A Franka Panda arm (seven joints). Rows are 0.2 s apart.
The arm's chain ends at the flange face. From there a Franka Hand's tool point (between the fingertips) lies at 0.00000 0.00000 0.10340 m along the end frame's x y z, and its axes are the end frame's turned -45 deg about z.
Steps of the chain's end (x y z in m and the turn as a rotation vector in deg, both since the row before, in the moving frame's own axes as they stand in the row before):
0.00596, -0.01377, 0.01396, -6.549, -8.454, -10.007
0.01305, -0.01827, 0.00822, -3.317, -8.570, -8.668
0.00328, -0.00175, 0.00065, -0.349, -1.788, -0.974
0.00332, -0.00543, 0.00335, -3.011, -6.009, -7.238
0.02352, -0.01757, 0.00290, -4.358, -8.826, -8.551
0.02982, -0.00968, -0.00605, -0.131, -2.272, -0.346
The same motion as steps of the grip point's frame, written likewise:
-0.00520, -0.00626, 0.01217, 1.347, -10.609, -10.007
0.00660, -0.00920, 0.00690, 3.714, -8.405, -8.668
0.00081, -0.00073, 0.00060, 1.018, -1.511, -0.974
-0.00551, -0.00457, 0.00264, 2.120, -6.378, -7.238
0.01195, -0.00020, 0.00138, 3.159, -9.322, -8.551
0.02486, 0.01152, -0.00613, 1.514, -1.699, -0.346

